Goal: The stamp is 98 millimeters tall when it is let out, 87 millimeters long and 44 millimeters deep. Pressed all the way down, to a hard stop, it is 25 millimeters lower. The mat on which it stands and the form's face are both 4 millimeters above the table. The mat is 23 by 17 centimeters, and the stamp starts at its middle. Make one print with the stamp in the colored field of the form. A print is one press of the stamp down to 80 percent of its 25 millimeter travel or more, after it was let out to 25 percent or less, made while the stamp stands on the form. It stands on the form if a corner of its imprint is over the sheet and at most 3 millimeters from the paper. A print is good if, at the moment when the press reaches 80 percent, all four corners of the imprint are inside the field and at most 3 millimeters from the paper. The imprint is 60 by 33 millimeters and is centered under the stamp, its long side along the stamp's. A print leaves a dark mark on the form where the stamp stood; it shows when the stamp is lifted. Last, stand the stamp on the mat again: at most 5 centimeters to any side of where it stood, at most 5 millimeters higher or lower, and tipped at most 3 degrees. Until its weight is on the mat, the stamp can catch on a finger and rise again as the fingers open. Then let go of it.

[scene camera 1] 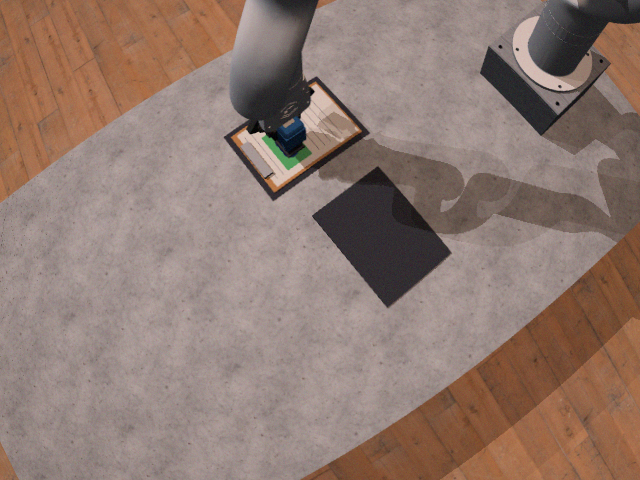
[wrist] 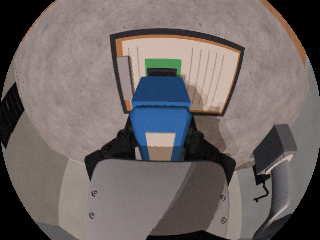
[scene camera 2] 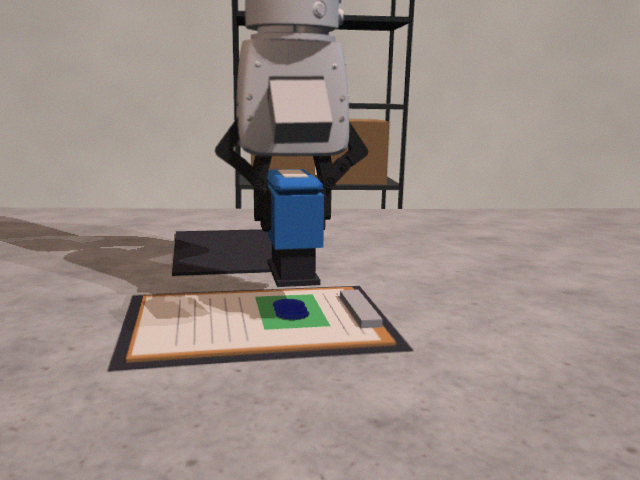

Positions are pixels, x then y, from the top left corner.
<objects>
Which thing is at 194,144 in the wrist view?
My gripper.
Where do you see a form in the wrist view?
210,66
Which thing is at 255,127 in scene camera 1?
My gripper.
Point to a form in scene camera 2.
At 199,328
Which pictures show the stamp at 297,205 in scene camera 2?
Scene camera 1, the wrist view and scene camera 2: all of them.
</objects>
